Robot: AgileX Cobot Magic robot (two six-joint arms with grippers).
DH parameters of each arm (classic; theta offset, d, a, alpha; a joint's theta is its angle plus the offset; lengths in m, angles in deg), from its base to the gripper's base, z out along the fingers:
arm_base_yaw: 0 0.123 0 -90
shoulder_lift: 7.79 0 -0.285 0
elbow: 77.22 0 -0.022 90
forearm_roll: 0 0.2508 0 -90
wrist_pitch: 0 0 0.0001 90
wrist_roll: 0 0.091 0 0
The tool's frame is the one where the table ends.
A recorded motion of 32 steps. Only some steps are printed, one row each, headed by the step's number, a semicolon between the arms.
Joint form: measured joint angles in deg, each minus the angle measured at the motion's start. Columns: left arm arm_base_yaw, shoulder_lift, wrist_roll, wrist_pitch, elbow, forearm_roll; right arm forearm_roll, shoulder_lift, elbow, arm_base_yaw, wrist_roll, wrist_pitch.
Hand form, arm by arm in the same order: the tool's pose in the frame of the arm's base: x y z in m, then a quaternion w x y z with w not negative. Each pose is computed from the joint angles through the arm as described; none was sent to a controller.
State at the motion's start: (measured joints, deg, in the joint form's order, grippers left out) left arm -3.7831 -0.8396 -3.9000 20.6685 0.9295 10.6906; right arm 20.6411 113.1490 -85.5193 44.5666 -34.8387 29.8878
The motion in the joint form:
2: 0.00 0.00 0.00 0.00 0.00 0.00; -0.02 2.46 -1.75 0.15 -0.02 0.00
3: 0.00 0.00 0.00 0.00 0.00 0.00; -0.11 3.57 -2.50 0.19 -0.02 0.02
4: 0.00 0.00 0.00 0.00 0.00 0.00; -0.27 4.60 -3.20 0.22 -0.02 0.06
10: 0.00 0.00 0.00 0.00 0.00 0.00; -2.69 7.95 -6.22 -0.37 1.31 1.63
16: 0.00 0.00 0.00 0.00 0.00 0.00; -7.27 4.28 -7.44 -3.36 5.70 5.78
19: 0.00 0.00 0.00 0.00 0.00 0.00; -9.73 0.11 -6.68 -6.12 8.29 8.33
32: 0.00 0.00 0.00 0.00 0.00 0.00; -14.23 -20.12 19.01 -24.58 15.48 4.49
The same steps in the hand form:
2: 0.0529 0.0025 0.1766 0.60473 0.04885 0.79400 0.03839; 0.3095 0.3290 0.2114 0.29762 -0.50594 0.79368 0.15973
3: 0.0529 0.0025 0.1766 0.60473 0.04885 0.79400 0.03839; 0.3119 0.3317 0.2065 0.29460 -0.50705 0.79432 0.15865
4: 0.0529 0.0025 0.1766 0.60473 0.04885 0.79400 0.03839; 0.3141 0.3341 0.2018 0.29174 -0.50849 0.79475 0.15715
10: 0.0529 0.0025 0.1766 0.60473 0.04885 0.79400 0.03839; 0.3256 0.3370 0.1881 0.27759 -0.51214 0.80006 0.14341
16: 0.0529 0.0025 0.1766 0.60473 0.04885 0.79400 0.03839; 0.3384 0.3126 0.2196 0.28601 -0.48872 0.81487 0.12384
19: 0.0529 0.0025 0.1766 0.60473 0.04885 0.79400 0.03839; 0.3438 0.2865 0.2459 0.29542 -0.46431 0.82766 0.11010
32: 0.0529 0.0025 0.1766 0.60473 0.04885 0.79400 0.03839; 0.3231 0.1236 0.2562 0.29244 -0.28852 0.91059 0.04532

